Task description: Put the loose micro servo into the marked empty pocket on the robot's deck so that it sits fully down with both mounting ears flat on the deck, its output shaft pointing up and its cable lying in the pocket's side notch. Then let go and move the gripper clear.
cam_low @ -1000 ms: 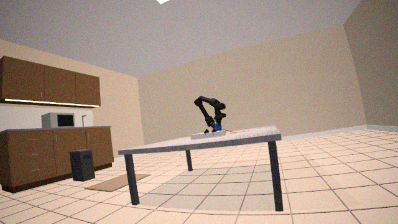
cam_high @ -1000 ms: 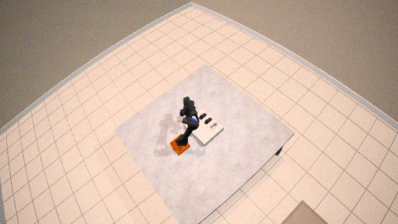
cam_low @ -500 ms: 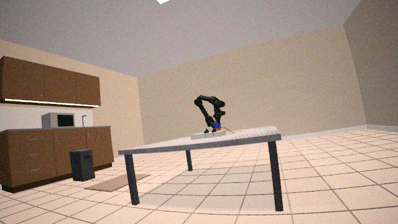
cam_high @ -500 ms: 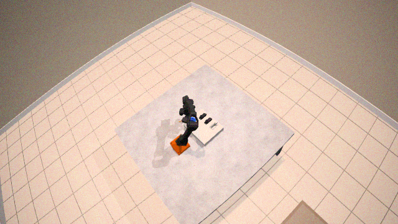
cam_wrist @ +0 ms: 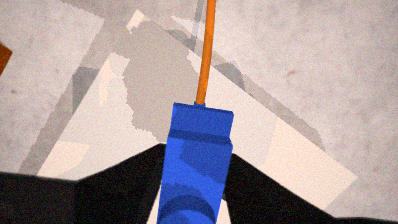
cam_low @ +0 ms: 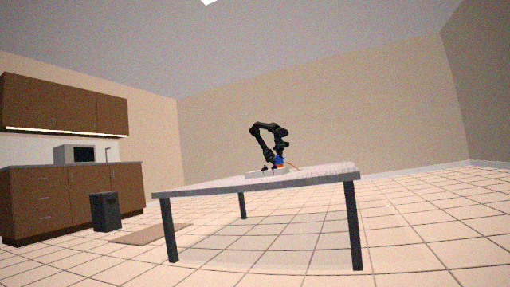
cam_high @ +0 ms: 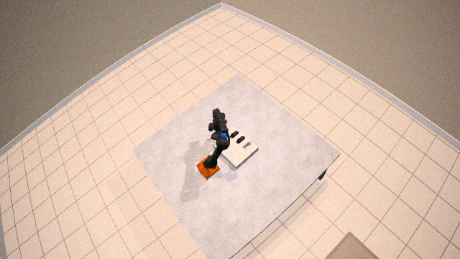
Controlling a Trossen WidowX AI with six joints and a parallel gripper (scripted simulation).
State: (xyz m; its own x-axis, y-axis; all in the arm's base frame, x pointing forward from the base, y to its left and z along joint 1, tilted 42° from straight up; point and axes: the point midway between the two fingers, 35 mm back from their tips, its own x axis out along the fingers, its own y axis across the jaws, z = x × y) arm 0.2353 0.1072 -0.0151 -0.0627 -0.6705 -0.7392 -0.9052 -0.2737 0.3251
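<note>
Now: the cream deck 11 cm to the right of my gripper tip, 10 cm below it and 1 cm behind it.
</note>
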